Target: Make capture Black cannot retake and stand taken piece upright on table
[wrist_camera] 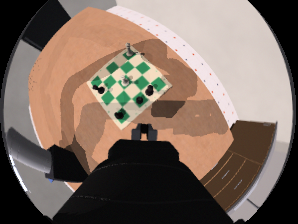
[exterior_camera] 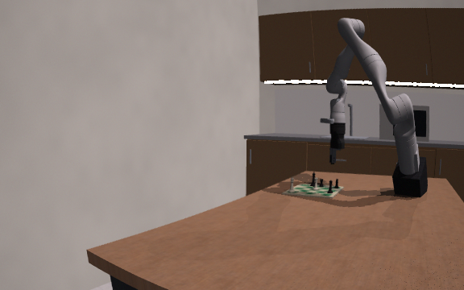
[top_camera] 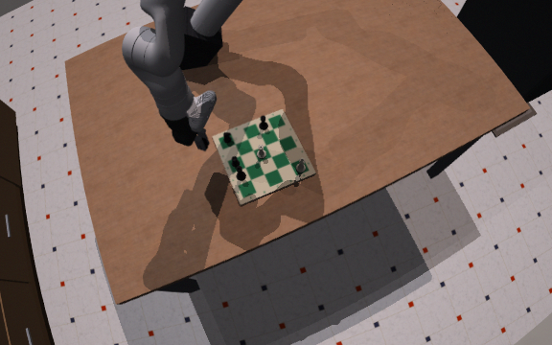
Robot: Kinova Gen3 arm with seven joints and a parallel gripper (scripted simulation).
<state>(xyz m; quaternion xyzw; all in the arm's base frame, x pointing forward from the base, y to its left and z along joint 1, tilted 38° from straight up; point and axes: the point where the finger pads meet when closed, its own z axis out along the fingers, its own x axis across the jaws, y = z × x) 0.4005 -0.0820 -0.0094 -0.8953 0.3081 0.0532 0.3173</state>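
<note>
My hand is 14 cm to the right of the cream chessboard, 12 cm above it and 2 cm short of it.
</note>
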